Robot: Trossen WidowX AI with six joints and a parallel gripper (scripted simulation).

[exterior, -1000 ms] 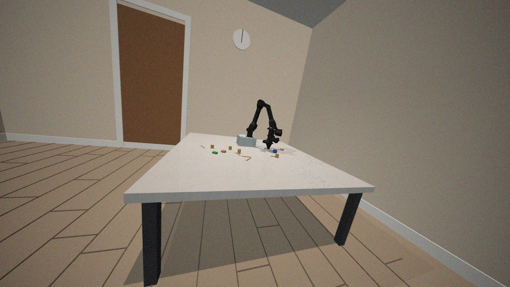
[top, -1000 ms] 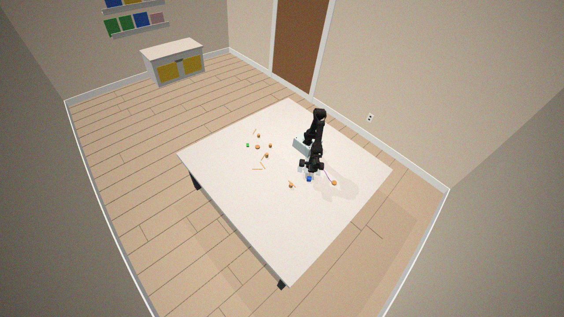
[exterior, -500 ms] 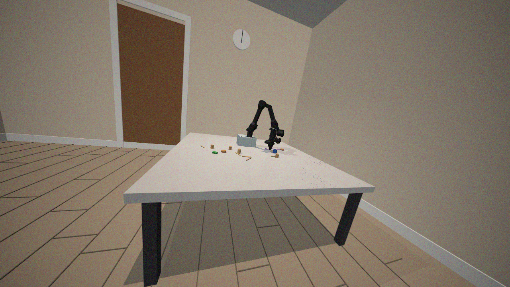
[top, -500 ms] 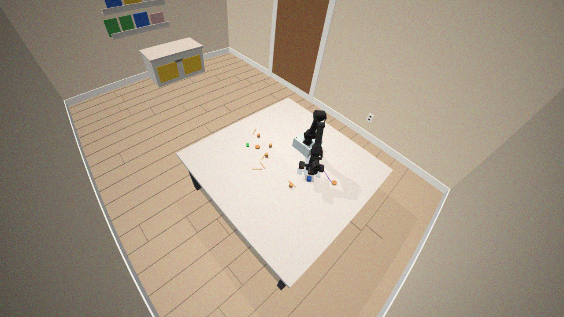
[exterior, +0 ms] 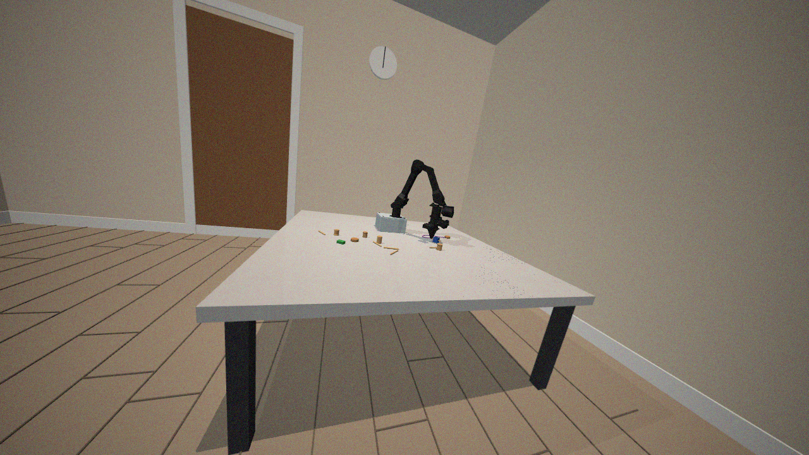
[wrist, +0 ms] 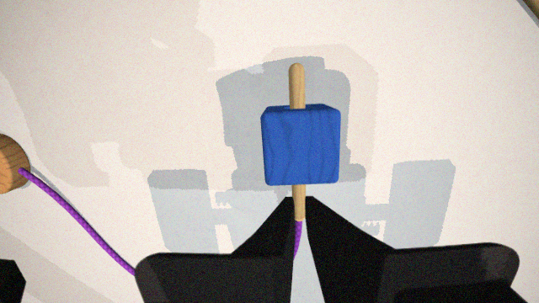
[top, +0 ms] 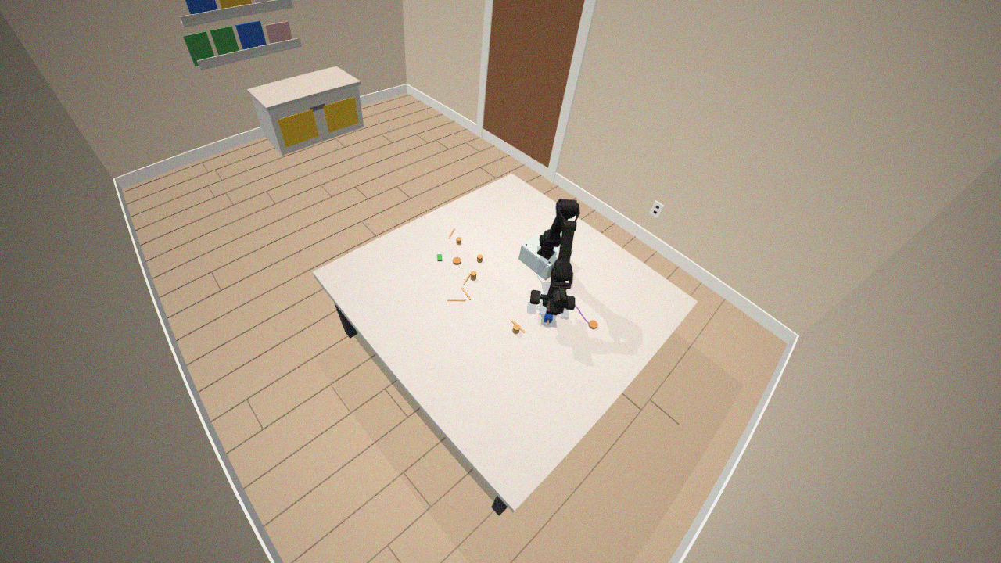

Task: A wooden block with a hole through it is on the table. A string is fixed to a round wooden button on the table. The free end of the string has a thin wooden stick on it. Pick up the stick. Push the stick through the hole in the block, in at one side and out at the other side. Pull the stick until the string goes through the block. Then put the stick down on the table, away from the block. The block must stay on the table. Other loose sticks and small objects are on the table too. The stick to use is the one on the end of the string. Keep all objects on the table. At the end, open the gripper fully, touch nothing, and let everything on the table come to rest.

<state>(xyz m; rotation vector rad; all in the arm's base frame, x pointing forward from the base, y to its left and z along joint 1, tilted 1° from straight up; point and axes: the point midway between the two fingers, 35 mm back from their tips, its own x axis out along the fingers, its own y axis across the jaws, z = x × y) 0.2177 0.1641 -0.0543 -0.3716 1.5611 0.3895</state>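
Now: the purple string right at my gripper tip. From my gripper tip the other things lie so: thin wooden stick: 1 cm ahead, 1 cm to the left; then blue wooden block: 3 cm ahead, 2 cm to the left; then short round wooden block: 17 cm ahead, 6 cm to the right.
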